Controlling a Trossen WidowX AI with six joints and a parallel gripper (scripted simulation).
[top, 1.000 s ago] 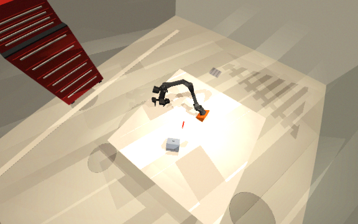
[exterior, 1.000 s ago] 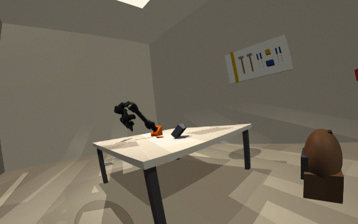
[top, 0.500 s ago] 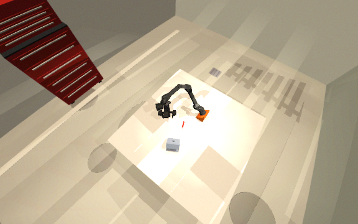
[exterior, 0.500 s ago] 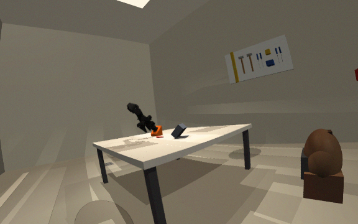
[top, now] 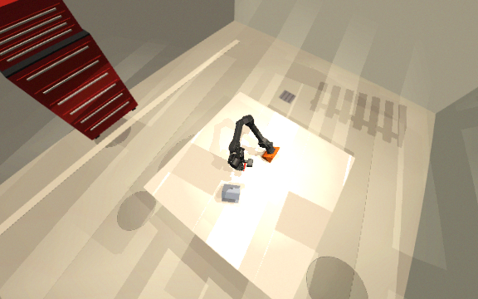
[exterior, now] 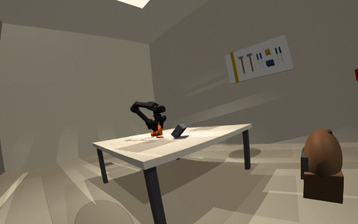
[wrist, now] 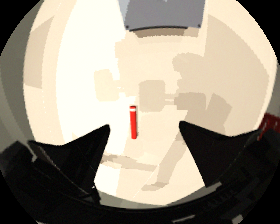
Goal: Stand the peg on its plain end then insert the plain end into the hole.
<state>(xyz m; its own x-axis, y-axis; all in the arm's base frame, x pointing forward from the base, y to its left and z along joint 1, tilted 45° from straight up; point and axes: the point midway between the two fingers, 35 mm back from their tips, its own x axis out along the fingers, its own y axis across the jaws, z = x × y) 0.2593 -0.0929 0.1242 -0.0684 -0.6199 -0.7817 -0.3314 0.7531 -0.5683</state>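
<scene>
Right now my gripper tip is 7 cm above the red peg, 2 cm to the right of it and 2 cm past it. From my gripper tip the other things lie so: grey sloped panel 21 cm ahead, 4 cm to the left, 2 cm below.
</scene>
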